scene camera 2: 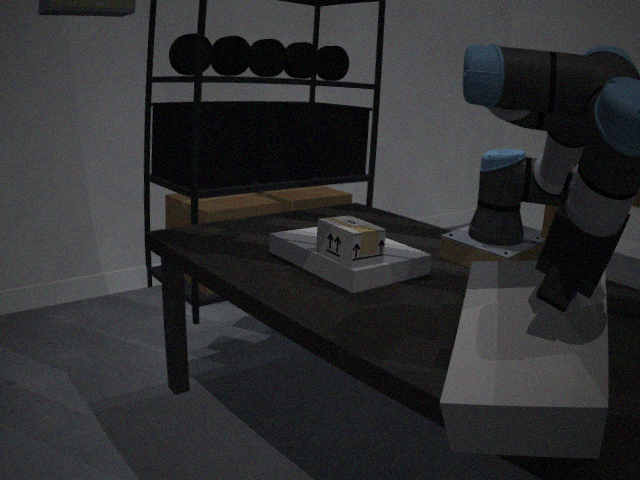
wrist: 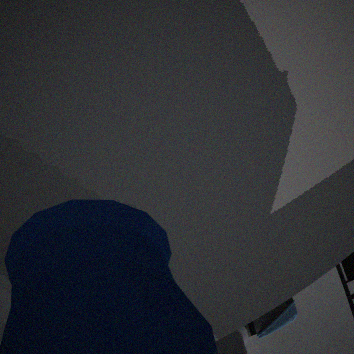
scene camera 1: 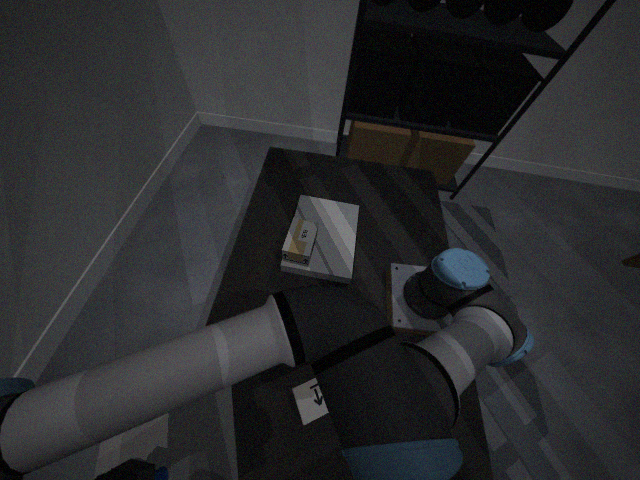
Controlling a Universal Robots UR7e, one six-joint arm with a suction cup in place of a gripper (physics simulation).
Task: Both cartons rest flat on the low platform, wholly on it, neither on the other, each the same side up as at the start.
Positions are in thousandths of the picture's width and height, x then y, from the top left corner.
Labels:
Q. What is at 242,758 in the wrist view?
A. My suction cup.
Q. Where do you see a low white platform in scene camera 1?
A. At 520,539

